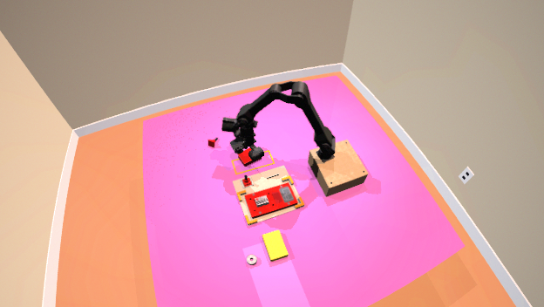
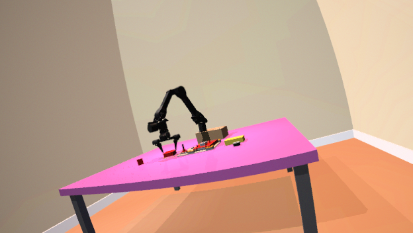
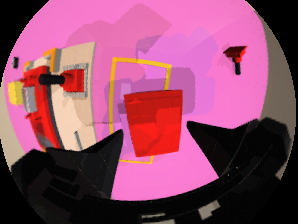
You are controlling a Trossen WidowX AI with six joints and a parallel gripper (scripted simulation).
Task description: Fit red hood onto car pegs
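Now: gripper tip 10 mm above the red hood. The rest, counted from my gripper tip: yellow block: 100 mm ahead, 440 mm to the left, 10 mm below.
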